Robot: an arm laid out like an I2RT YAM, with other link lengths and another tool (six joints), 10 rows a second.
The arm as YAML. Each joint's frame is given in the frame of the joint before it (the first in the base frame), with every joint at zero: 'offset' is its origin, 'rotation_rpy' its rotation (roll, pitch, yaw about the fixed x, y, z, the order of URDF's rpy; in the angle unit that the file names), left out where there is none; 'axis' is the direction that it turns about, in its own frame. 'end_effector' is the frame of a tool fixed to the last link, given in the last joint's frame.
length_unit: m
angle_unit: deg
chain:
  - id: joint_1
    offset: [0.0, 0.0, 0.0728]
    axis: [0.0, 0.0, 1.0]
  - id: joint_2
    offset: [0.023, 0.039, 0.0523]
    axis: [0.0, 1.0, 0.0]
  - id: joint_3
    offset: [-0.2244, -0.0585, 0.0]
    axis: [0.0, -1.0, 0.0]
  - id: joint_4
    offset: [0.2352, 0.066, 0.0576]
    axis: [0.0, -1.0, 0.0]
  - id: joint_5
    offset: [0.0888, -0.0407, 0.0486]
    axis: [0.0, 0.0, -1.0]
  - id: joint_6
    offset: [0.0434, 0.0, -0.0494]
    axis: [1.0, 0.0, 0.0]
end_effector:
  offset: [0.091, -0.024, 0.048]
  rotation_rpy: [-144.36, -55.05, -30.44]
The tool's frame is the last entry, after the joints.
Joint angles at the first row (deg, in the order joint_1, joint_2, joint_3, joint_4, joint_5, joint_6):
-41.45, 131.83, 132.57, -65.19, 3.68, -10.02
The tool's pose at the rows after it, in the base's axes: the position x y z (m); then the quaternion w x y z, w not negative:
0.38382 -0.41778 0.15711 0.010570 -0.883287 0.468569 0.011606
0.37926 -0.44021 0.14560 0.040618 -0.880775 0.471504 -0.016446
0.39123 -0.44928 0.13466 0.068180 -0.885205 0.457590 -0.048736
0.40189 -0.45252 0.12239 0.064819 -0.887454 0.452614 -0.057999
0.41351 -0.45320 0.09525 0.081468 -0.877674 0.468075 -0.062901
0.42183 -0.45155 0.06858 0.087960 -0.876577 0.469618 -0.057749
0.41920 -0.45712 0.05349 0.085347 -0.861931 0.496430 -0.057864
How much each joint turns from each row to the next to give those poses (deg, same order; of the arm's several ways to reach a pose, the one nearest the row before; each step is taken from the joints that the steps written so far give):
-3.96, 3.32, -0.01, 5.31, 0.81, 0.02
-3.04, 2.15, -0.03, 4.09, -4.98, -0.17
-0.80, 2.29, -0.15, 4.87, -4.88, 0.15
0.56, 2.12, -0.07, 3.37, 0.00, 0.04
1.07, 3.56, -0.02, 3.61, -0.04, 3.72
0.77, 3.24, -0.02, 2.53, 0.04, 1.03
0.17, 1.92, 0.00, 1.90, 2.12, 3.01

